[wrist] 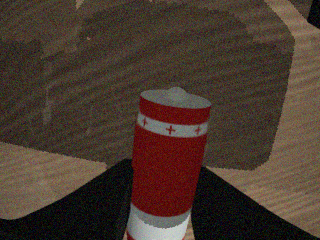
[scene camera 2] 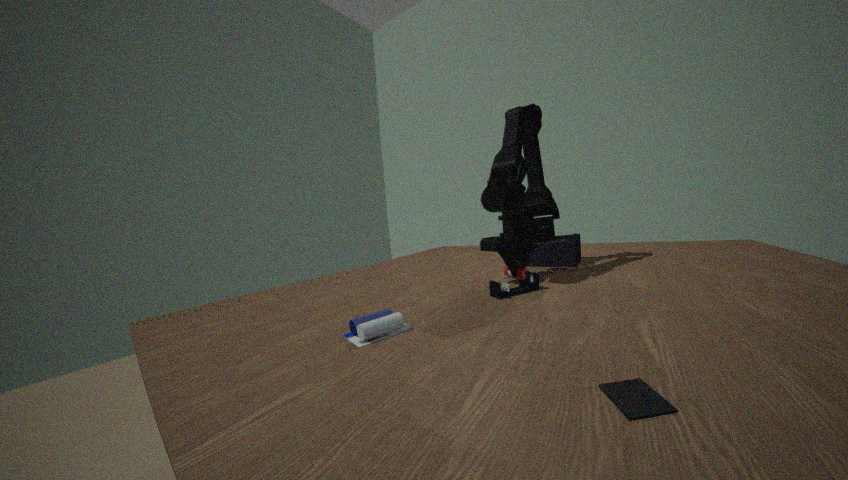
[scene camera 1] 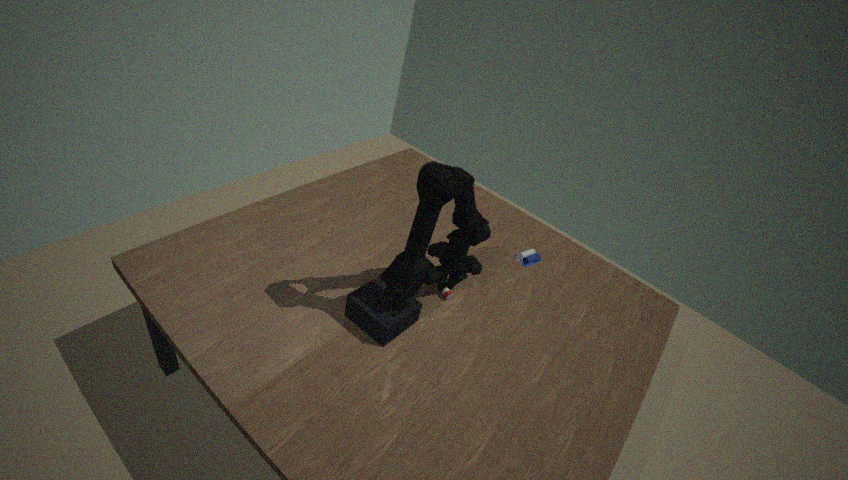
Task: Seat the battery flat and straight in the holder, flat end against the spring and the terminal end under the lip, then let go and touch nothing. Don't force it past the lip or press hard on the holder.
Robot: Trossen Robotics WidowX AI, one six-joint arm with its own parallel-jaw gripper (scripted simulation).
My gripper (scene camera 2: 518, 275) holds a battery.
My gripper shows as well in the wrist view (wrist: 163, 173) and in scene camera 1 (scene camera 1: 443, 290).
